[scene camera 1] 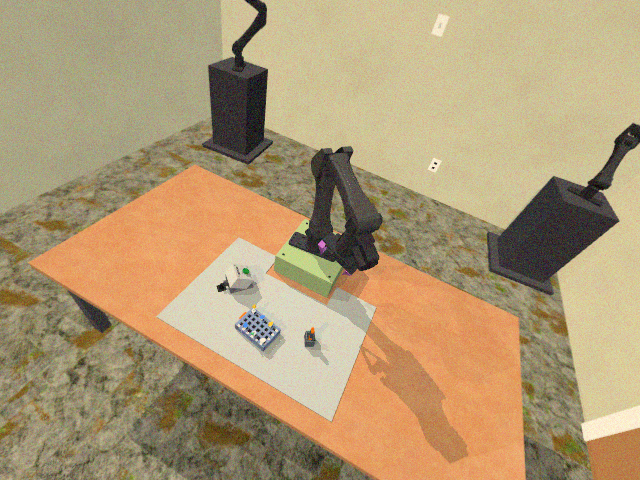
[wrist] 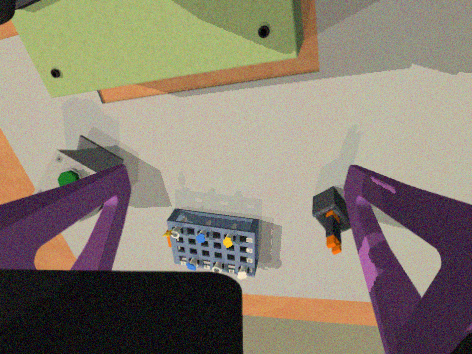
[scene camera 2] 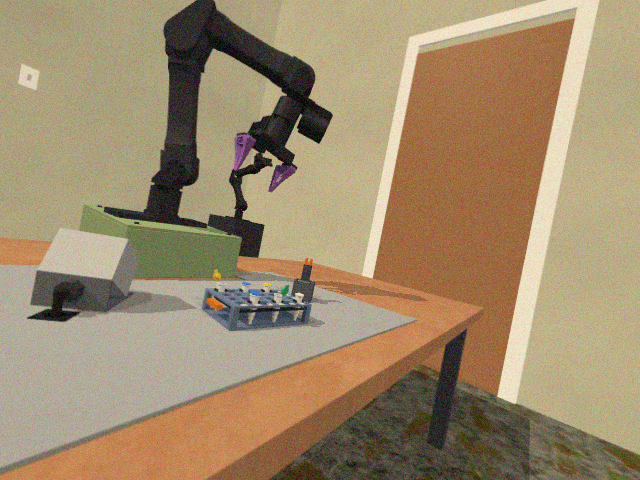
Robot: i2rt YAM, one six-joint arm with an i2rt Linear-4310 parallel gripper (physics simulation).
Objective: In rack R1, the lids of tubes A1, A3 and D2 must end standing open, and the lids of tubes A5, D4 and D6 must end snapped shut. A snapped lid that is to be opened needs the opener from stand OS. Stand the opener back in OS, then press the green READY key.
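Places are measured from the arm's base along level axes (x right, y up, z back), in millimetres.
Where they show: gripper, between the fingertips: (scene camera 1: 332, 263) (wrist: 237, 177) (scene camera 2: 253, 182); arm's base, origin of its link: (scene camera 1: 313, 247) (scene camera 2: 160, 220).
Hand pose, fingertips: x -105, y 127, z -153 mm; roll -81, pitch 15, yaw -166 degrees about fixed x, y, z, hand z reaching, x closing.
Things, the pixels of their top centre, and the offset from my fingertips. "spot": a spot on its surface instead. Level surfaces: height alone.
- blue-grey rack, centre of its top: (wrist: 202, 263) (scene camera 2: 261, 277) (scene camera 1: 257, 321) dx +153, dy -168, dz -215 mm
- green lid, centre of its top: (scene camera 2: 285, 286) dx +148, dy -171, dz -257 mm
- orange-tipped opener, centre of its top: (wrist: 334, 248) (scene camera 2: 309, 258) (scene camera 1: 313, 329) dx -25, dy -141, dz -173 mm
- grey wedge-shaped box, a spot on its surface: (scene camera 2: 85, 248) spot: dx +324, dy -160, dz -95 mm
- mat, height of its surface: dy -226 mm
- small black object, a spot on its surface: (scene camera 2: 64, 294) (scene camera 1: 221, 285) spot: dx +347, dy -204, dz -127 mm
- orange tab, a spot on its surface: (scene camera 2: 214, 303) spot: dx +219, dy -203, dz -204 mm
The blue-grey rack (scene camera 1: 248, 336) (scene camera 2: 233, 317) (wrist: 256, 237) stands on the mat and holds several small tubes. A yellow lid (scene camera 1: 254, 306) (scene camera 2: 217, 275) (wrist: 167, 233) stands up at one corner, and a green lid (scene camera 2: 284, 290) also looks raised. Blue lids (scene camera 2: 246, 283) (wrist: 201, 238) and another yellow lid (scene camera 2: 267, 284) (wrist: 228, 242) look low; snapped or loose cannot be told. The orange-tipped opener (scene camera 1: 312, 330) (scene camera 2: 307, 271) (wrist: 333, 243) stands in its dark stand (scene camera 1: 309, 341) (scene camera 2: 303, 290) (wrist: 327, 202). The green key (scene camera 1: 245, 270) (wrist: 68, 178) is on a grey box. My gripper (scene camera 1: 334, 259) (scene camera 2: 252, 180) (wrist: 237, 177) is open and empty, high above the mat.
The grey wedge-shaped box (scene camera 1: 237, 279) (scene camera 2: 85, 248) stands on the mat (scene camera 1: 206, 310) (scene camera 2: 155, 361) with a small black object (scene camera 1: 221, 287) (scene camera 2: 64, 294) beside it. The green arm base (scene camera 1: 305, 271) (scene camera 2: 180, 250) (wrist: 165, 45) stands behind. An orange tab (scene camera 2: 214, 303) is on the rack's end.
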